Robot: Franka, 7 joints.
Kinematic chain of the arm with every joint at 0, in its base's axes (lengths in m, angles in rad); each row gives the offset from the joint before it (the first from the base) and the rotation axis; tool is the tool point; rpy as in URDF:
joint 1: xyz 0 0 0.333 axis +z
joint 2: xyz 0 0 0 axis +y
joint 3: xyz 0 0 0.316 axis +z
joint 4: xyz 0.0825 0 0 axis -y
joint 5: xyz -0.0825 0 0.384 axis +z
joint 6: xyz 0 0 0 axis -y
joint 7: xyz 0.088 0 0 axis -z
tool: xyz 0 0 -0.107 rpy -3.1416 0 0
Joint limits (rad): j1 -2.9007..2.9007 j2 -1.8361..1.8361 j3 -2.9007..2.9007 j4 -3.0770..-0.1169 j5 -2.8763..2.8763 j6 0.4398..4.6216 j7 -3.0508..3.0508
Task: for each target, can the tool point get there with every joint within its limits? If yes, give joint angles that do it. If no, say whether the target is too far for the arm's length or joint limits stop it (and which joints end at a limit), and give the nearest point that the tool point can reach.
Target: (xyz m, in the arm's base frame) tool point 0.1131 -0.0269 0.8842
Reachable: yes | joints 0.6059 -0.9868 0.0253 -1.7404 2.2949 3.7251 1.1103
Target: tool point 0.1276 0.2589 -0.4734
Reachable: no: joint limits stop it (at a limit: joint 2) | nearest point 0.1272 0.2581 -0.3608 | short by 0.113 m
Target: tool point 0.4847 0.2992 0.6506
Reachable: yes | joints -1.0494 -0.6760 1.3262 -1.7971 -1.0704 2.1067 0.6322
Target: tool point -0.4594 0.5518 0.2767
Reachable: yes | joints 2.3074 0.8634 -0.3024 -1.3850 1.8159 1.3059 2.5202
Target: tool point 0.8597 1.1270 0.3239
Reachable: no: too far | nearest point 0.5203 0.6821 0.3275 | short by 0.560 m
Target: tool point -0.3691 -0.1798 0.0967
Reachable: yes | joints -1.5376 0.8094 -0.8679 -2.4917 -1.9885 2.2652 -0.1026
